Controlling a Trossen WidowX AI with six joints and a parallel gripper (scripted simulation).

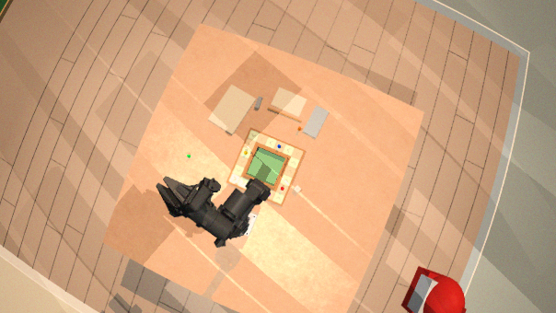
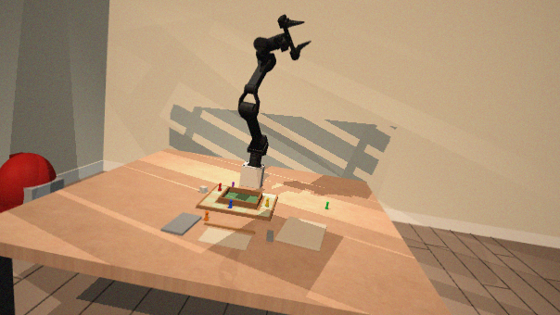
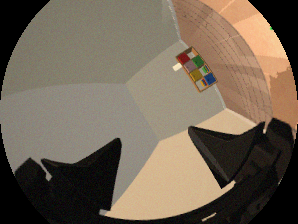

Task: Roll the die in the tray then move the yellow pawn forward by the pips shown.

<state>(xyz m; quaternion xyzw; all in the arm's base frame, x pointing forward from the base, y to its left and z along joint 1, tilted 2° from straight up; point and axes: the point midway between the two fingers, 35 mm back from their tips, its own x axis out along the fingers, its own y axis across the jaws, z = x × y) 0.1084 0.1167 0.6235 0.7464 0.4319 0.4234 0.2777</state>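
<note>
My gripper tip is 72 cm above the white die, 34 cm to the left of it and 13 cm short of it. From my gripper tip the other things lie so: yellow pawn 71 cm below, 19 cm ahead, 5 cm to the right; green pawn 72 cm below, 21 cm to the left, 6 cm ahead; purple pawn 71 cm below, 22 cm to the right, 5 cm ahead.
</note>
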